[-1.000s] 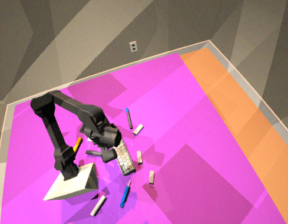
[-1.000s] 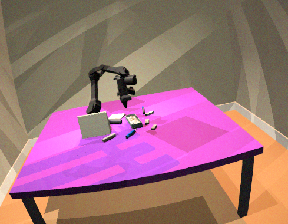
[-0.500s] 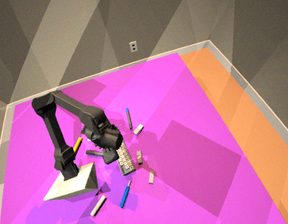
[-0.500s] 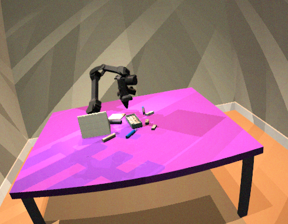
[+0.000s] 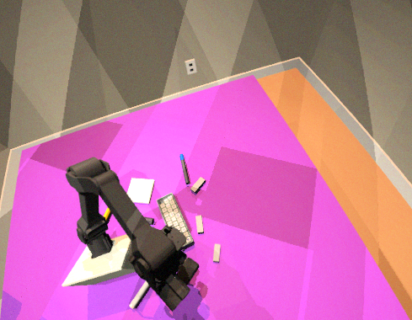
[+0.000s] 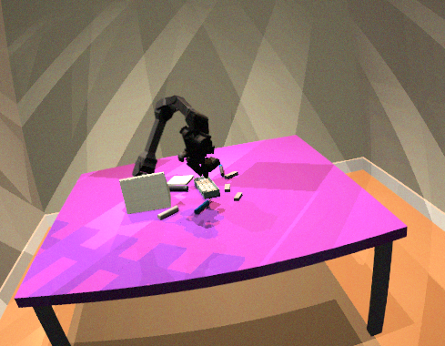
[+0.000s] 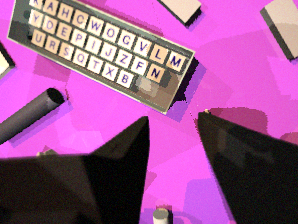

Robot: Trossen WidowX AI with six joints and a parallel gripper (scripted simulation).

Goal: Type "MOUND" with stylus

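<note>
Right now my gripper tip is 90 mm above the blue stylus, 60 mm to the left of it and 20 mm past it. The rest, counted from my gripper tip: white stick (170 mm behind, 80 mm to the right, 80 mm below); stylus tip (90 mm below, 40 mm to the right, 10 mm ahead); M key (80 mm below, 40 mm ahead, 20 mm to the left).
</note>
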